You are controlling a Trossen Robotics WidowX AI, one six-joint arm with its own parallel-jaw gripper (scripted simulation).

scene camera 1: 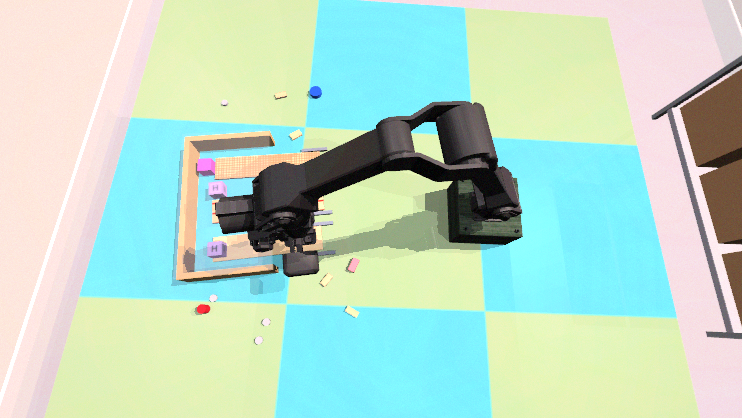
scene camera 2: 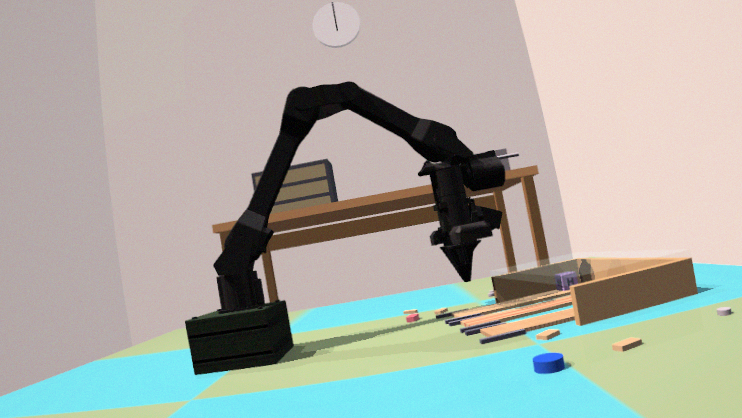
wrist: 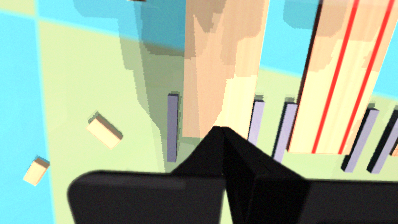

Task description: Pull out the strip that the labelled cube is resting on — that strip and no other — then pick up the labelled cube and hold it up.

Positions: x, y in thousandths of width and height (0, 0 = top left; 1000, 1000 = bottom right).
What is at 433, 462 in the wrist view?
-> A dark tab.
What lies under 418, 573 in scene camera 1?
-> The gripper.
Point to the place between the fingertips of the gripper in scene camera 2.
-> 630, 673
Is the gripper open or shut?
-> Shut.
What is the gripper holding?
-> Nothing.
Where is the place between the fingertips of the gripper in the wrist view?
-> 552, 596
